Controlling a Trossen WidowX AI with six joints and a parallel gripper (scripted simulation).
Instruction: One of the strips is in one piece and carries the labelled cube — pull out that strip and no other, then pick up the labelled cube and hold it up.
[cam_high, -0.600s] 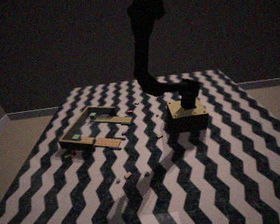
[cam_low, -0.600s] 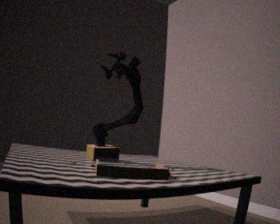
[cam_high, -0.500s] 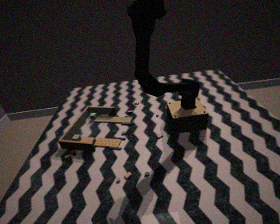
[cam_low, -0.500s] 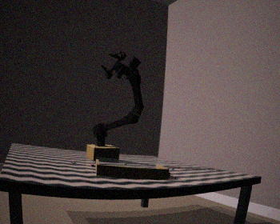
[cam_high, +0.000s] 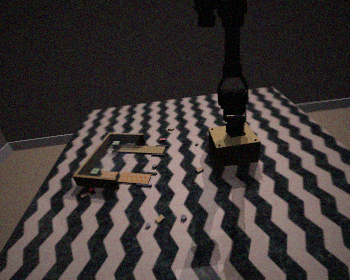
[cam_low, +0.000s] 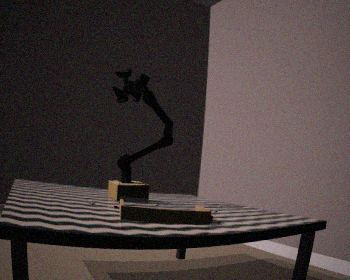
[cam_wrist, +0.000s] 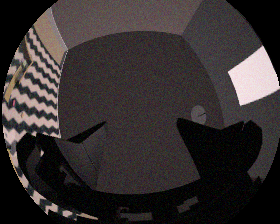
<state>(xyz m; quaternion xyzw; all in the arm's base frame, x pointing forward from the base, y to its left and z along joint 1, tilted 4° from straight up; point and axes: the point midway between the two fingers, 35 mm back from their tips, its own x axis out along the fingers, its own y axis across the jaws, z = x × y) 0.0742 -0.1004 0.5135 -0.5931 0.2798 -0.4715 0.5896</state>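
My gripper tip is 210 mm short of the pink block, 10 mm to the left of it and 600 mm above it. Round my gripper tip: red piece (520 mm ahead, 260 mm to the left, 590 mm below).
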